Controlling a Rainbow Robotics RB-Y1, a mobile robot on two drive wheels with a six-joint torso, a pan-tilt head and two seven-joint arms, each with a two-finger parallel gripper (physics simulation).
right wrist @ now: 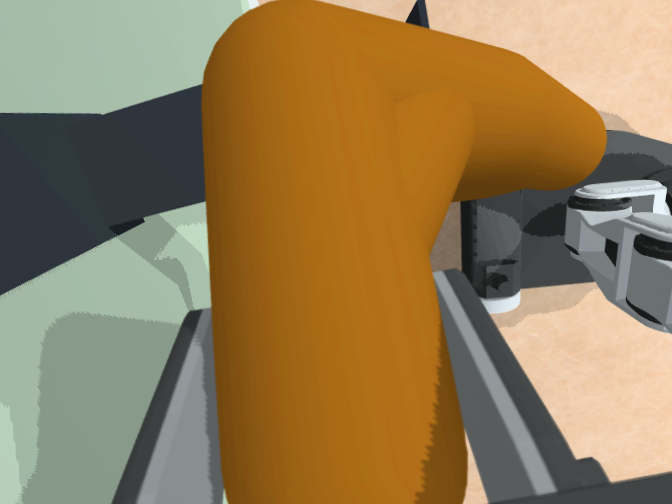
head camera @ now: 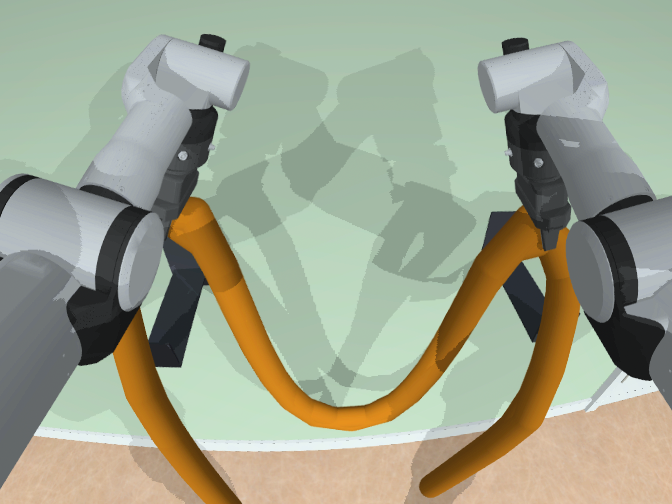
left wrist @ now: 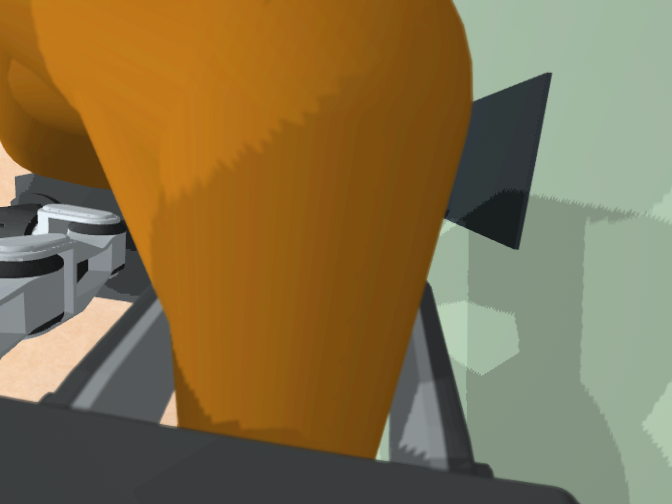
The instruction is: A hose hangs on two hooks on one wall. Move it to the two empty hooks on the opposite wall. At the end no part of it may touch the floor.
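Note:
An orange hose (head camera: 347, 406) sags in a deep curve in front of the pale green wall. My left gripper (head camera: 176, 214) is shut on the hose at its left bend. My right gripper (head camera: 548, 233) is shut on it at its right bend. Both loose ends hang down: one leaves the picture at the bottom left (head camera: 179, 434), the other ends over the tan floor (head camera: 434, 482). A dark hook (head camera: 179, 303) juts from the wall behind the left bend, another dark hook (head camera: 521, 282) behind the right bend. The hose fills the left wrist view (left wrist: 282, 217) and the right wrist view (right wrist: 331, 271).
A white baseboard (head camera: 325, 442) runs where the green wall meets the tan floor (head camera: 336, 477). The hook shows beside the hose in the left wrist view (left wrist: 499, 162) and in the right wrist view (right wrist: 97, 173). The robot's base (right wrist: 624, 238) is below.

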